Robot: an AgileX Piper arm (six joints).
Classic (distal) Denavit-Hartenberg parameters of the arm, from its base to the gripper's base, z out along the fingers. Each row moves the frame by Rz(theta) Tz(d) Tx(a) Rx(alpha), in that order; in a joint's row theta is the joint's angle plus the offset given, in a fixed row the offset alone. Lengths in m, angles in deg.
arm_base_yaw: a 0, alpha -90, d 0.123, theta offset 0
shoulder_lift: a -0.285, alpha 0, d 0, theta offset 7.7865
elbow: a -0.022, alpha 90, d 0, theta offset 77.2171
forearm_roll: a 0, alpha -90, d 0.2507, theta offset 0
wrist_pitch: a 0, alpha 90, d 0, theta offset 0
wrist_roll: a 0, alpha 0, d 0.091, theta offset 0
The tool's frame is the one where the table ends.
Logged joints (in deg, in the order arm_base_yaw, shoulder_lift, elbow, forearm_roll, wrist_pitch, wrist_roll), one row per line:
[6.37 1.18 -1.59 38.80 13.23 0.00]
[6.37 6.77 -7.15 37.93 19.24 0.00]
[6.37 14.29 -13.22 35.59 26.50 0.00]
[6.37 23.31 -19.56 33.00 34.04 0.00]
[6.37 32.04 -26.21 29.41 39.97 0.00]
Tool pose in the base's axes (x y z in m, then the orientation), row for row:
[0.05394 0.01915 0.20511 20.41 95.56 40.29]
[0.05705 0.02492 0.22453 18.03 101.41 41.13]
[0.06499 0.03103 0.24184 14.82 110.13 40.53]
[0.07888 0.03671 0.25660 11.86 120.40 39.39]
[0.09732 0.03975 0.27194 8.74 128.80 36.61]
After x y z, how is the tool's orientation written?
As a rotation vector, in degrees.
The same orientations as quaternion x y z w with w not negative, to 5 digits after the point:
[0.15391 0.72060 0.30382 0.60393]
[0.13390 0.75313 0.30546 0.56706]
[0.10756 0.79927 0.29415 0.51292]
[0.08351 0.84773 0.27734 0.44437]
[0.06000 0.88416 0.25131 0.38923]

